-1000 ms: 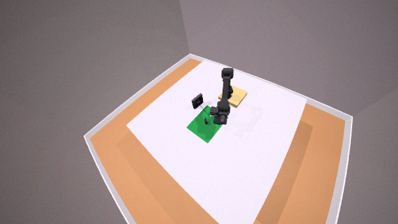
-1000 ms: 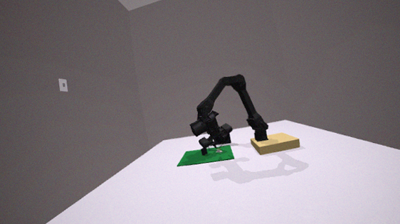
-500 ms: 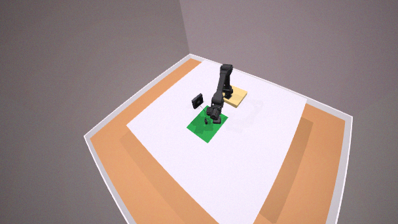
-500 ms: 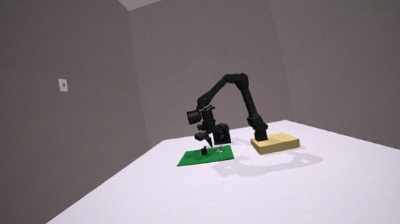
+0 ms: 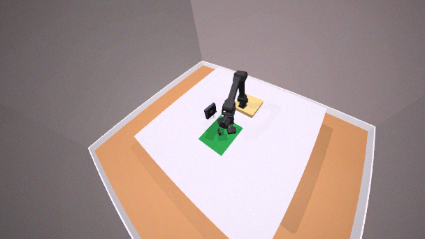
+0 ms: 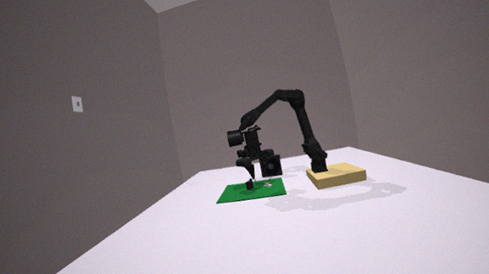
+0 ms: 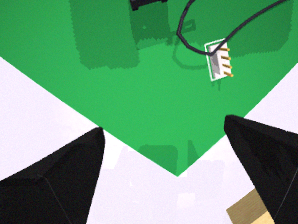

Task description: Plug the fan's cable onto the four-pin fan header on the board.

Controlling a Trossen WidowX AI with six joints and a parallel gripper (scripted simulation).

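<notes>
The black fan plug is 70 mm ahead of my gripper tip, 60 mm to the right of it and 60 mm below it. Also, from my gripper tip: green board 90 mm below, 50 mm to the right, 50 mm ahead; black fan 250 mm to the right, 30 mm behind, 20 mm below; white four-pin fan header 80 mm below, 70 mm to the right, 20 mm behind.
</notes>
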